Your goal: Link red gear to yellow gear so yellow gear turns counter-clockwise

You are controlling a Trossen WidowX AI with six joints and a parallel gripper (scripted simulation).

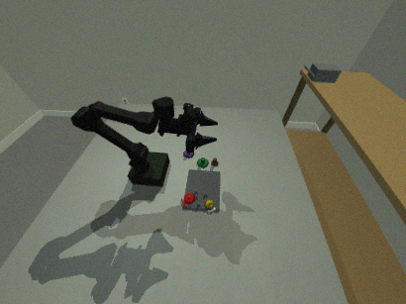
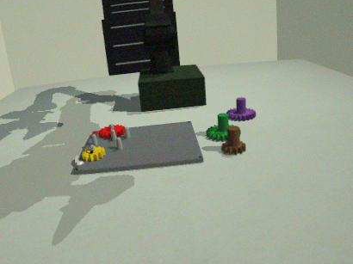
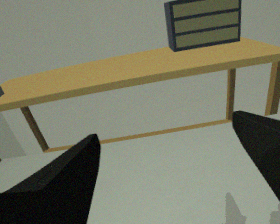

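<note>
Right now my gripper tip is 34 cm above the green gear, 10 cm to the right of it and 6 cm past it. The rest, counted from my gripper tip: red gear: 34 cm below, 12 cm to the right, 11 cm behind; then brown gear: 34 cm below, 10 cm to the left; then yellow gear: 34 cm below, 14 cm to the right, 1 cm behind.
</note>
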